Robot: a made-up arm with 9 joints. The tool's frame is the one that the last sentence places.
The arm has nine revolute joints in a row. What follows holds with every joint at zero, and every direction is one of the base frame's.
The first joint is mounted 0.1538 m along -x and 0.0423 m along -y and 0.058 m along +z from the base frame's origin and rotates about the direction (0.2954, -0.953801, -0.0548), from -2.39 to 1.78 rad.
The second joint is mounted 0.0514 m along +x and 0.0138 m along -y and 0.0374 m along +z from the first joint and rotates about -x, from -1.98 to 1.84 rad.
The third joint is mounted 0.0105 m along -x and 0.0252 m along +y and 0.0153 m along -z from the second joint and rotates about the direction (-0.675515, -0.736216, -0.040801), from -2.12 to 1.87 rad.
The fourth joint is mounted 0.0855 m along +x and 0.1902 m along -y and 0.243 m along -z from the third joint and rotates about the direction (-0.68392, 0.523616, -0.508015), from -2 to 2.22 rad.
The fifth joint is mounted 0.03 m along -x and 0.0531 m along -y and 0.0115 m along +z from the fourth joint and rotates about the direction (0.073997, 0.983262, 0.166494), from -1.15 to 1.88 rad.
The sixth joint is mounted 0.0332 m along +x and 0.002 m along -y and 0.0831 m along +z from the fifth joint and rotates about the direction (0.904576, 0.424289, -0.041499), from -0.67 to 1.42 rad.
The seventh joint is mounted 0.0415 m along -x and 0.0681 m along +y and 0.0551 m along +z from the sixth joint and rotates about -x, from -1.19 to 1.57 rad.
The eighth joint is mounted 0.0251 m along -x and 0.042 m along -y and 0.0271 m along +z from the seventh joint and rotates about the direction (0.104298, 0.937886, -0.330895), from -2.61 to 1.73 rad.
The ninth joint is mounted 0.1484 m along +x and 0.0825 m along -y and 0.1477 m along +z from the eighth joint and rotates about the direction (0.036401, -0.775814, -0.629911), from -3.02 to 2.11 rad.
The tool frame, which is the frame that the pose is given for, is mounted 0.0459 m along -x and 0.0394 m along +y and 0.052 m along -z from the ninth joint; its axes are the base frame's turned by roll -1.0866, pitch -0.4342 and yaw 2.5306 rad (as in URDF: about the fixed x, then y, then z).
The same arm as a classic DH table. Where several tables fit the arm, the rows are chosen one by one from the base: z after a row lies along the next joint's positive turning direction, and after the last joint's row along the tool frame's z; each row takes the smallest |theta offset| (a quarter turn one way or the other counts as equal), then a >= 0, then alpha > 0; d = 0 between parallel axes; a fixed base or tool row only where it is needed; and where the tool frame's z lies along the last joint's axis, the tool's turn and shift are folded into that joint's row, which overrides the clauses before.
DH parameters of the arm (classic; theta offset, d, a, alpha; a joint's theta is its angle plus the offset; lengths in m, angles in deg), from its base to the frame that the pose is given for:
base (fixed): 17.21 0.0577 -0.1594 93.14
joint 1: -89.03 0.0071 -0.0381 107.18
joint 2: 0.12 -0.0150 0.0167 -47.51
joint 3: 32.60 0.0635 0.3035 84.42
joint 4: -27.38 -0.0360 -0.0322 67.69
joint 5: 46.79 -0.0529 -0.0857 61.50
joint 6: -17.31 0.1709 -0.0615 -154.77
joint 7: 13.85 0.1939 -0.0116 95.99
joint 8: 83.93 -0.2163 -0.1718 121.02
joint 9: 14.62 -0.0925 0.0677 68.23
tool (fixed): -48.53 -0.0454 0.0000 0.00
Joint limits (deg, base to tool): -136.94..101.99 -113.45..105.42 -121.47..107.14 -114.59..127.20 -65.89..107.72 -38.39..81.36 -68.18..89.95 -149.54..99.12 -173.03..120.89

